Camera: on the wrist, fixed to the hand. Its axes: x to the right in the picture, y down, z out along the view.
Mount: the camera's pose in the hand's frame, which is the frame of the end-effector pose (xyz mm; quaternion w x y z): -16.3 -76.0 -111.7 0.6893 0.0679 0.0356 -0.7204
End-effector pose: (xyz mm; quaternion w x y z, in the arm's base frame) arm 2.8 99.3 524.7 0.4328 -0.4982 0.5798 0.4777
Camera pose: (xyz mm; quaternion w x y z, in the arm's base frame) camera 77.3 -11.7 550.2 0.6557 -0.7488 0.0886 -0.0396
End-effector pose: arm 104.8 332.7 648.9 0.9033 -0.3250 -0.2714 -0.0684
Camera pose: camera 118.1 202.9 610.3 0.6051 0.0353 -0.3937 -0.6911
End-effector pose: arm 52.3 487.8 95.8 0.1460 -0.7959 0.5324 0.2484
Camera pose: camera 144.0 474.6 195.5 0.3147 -0.9311 -0.1843 0.0016
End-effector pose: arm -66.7 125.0 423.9 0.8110 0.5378 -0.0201 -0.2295
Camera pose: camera -76.7 203.8 313.4 0.3579 0.4484 0.3869 -0.7219
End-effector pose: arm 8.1 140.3 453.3 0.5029 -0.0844 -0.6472 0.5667
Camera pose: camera 134.3 175.6 489.9 0.7837 0.4220 -0.4505 0.0693
